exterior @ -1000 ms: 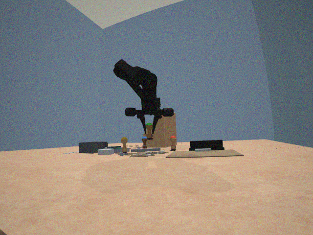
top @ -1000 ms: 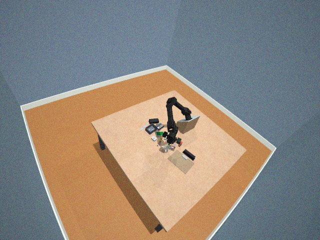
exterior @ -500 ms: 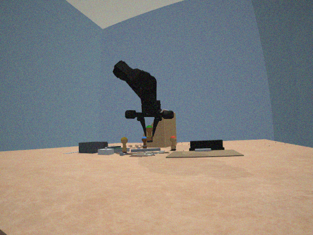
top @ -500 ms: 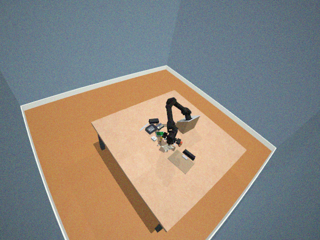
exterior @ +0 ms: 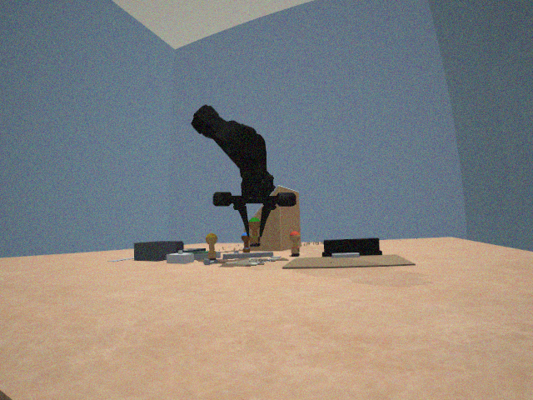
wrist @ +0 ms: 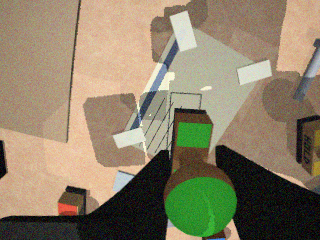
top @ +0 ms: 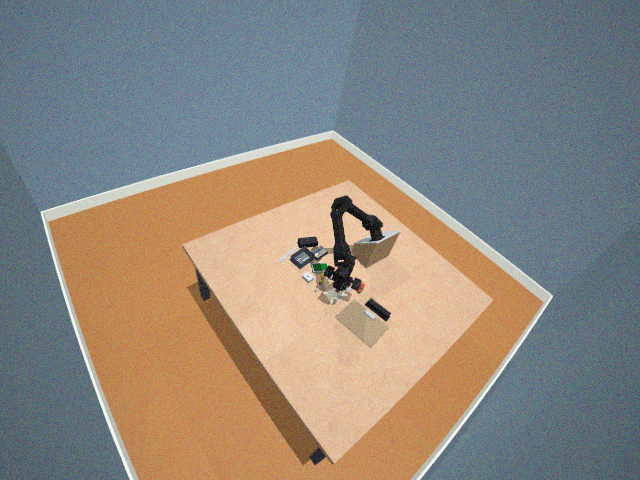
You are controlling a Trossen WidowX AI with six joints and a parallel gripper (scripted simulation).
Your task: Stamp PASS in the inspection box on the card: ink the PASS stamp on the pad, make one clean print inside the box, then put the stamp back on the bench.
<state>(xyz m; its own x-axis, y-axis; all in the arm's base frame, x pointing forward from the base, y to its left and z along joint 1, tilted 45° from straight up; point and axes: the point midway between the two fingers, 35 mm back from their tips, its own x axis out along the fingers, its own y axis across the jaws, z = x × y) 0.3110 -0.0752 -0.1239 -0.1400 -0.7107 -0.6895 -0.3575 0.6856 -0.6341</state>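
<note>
The pale card is 10 mm ahead of my gripper tip and 60 mm below it. From my gripper tip the other things lie so: green-knobbed stamp right at my gripper tip; then yellow-knobbed stamp 10 mm ahead, 110 mm to the right, 40 mm below; then grey bar 70 mm behind, 40 mm to the right, 50 mm below.
</note>
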